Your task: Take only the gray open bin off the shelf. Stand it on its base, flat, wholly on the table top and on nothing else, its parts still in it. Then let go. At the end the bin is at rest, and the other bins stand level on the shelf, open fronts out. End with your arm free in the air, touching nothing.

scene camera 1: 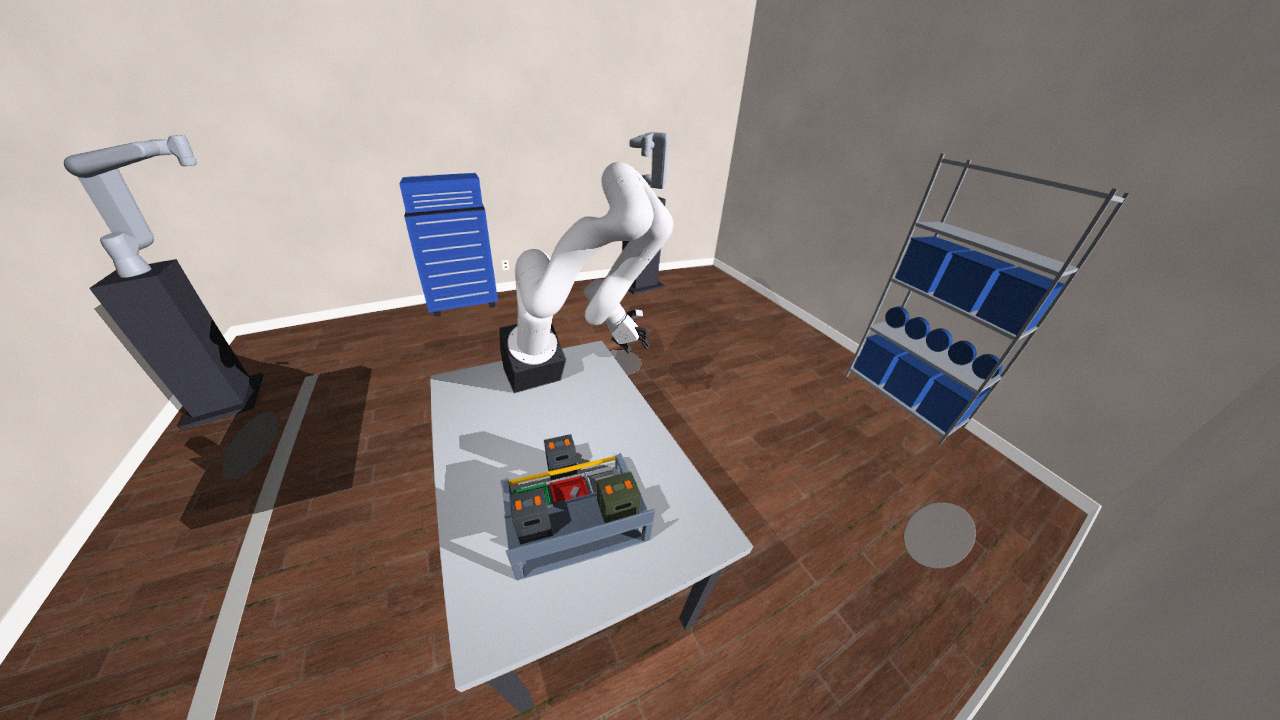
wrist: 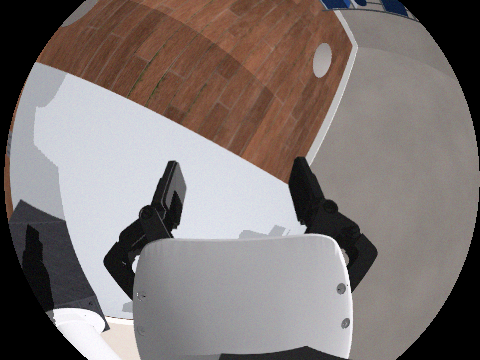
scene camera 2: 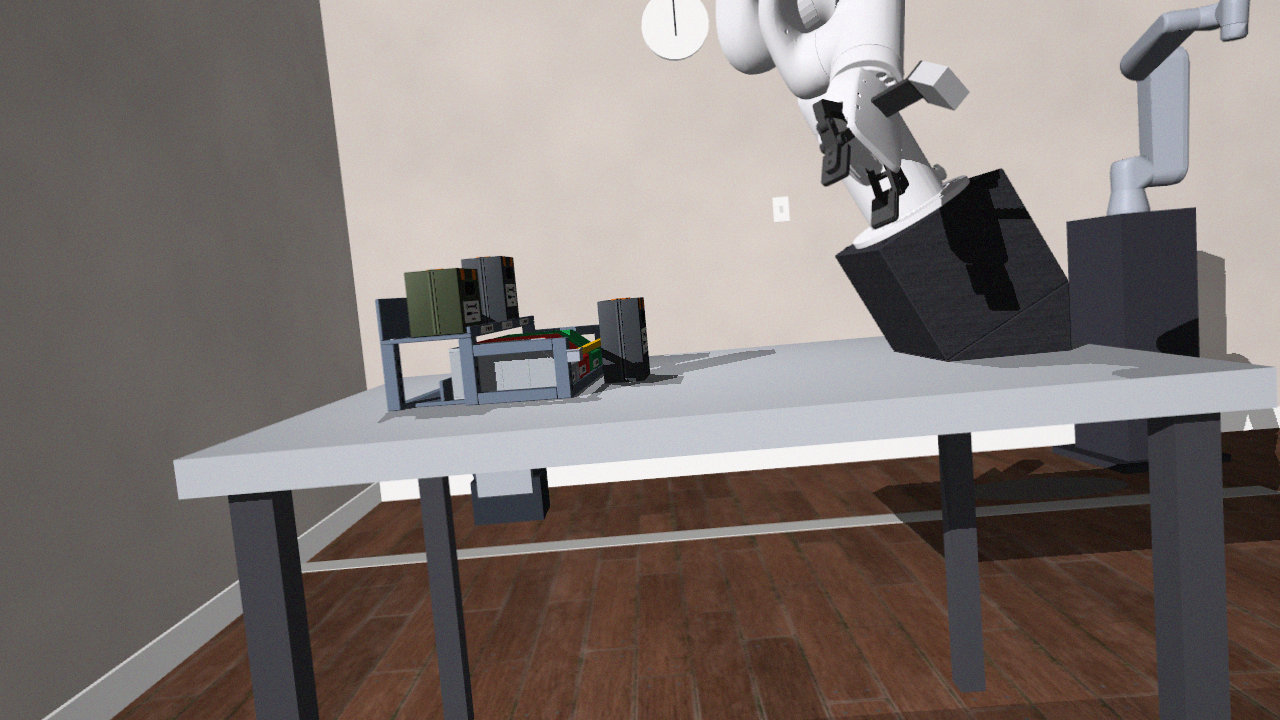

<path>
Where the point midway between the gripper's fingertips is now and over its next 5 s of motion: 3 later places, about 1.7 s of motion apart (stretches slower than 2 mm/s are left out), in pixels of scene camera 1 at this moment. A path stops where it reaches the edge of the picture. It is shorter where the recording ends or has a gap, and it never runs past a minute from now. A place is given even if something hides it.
My gripper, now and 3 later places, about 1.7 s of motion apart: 639, 349; 651, 316; 665, 281; 664, 281
</path>
